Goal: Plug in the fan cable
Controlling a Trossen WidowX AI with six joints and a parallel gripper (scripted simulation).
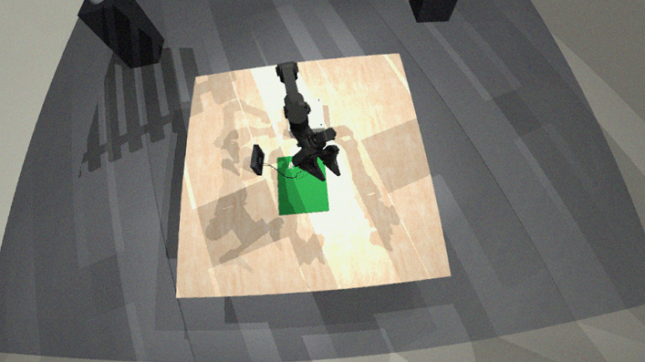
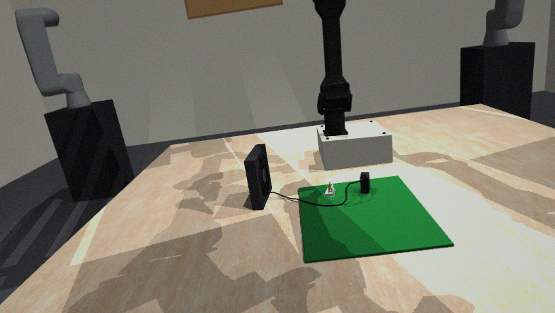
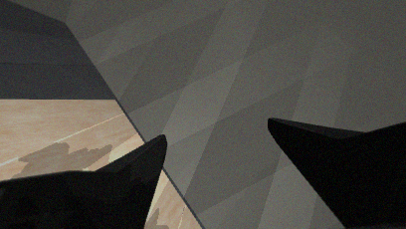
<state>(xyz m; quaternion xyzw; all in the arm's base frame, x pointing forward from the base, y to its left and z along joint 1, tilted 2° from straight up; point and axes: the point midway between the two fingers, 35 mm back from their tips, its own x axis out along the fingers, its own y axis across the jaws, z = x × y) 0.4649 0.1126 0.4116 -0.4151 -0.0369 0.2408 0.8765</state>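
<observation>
Now: gripper tip 470 mm above the black plug, 240 mm past it and 110 mm to the left of it. The rest, counted from my gripper tip: white four-pin header: 490 mm below, 250 mm behind, 190 mm to the right; then black fan: 430 mm below, 340 mm to the right, 280 mm behind; then green board: 500 mm below, 150 mm behind, 140 mm to the right.
</observation>
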